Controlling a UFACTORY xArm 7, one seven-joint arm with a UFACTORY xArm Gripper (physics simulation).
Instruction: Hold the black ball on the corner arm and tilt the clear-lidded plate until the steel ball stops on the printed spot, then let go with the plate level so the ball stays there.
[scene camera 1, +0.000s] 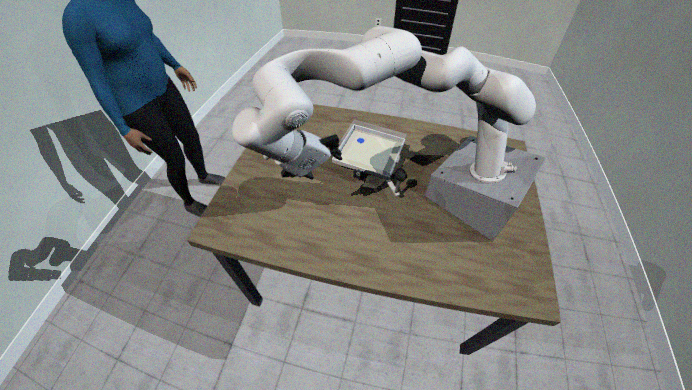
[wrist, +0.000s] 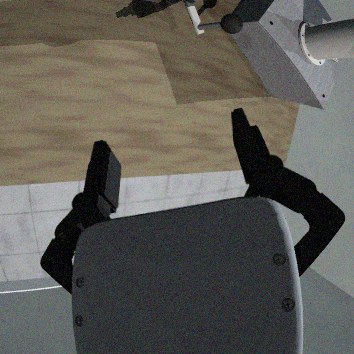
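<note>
The clear-lidded plate (scene camera 1: 354, 156) has a pale floor and low walls, and stands raised on a dark support on the table. A blue printed spot (scene camera 1: 360, 140) shows toward its far left part. I cannot make out the steel ball. The black ball (scene camera 1: 399, 174) (wrist: 231, 23) is by the plate's near right corner, close to a small white bracket (scene camera 1: 393, 187) (wrist: 195, 19). My gripper (scene camera 1: 326, 167) (wrist: 169, 137) is open and empty, left of the plate in the scene view and apart from the black ball. The plate does not show in the wrist view.
The wooden table (scene camera 1: 320, 240) (wrist: 75, 110) carries the grey base block (scene camera 1: 465, 200) (wrist: 272, 65) at the right, close to the black ball. My arm arches over the table's far side. A person (scene camera 1: 120, 65) in a blue top stands beyond the table's left edge.
</note>
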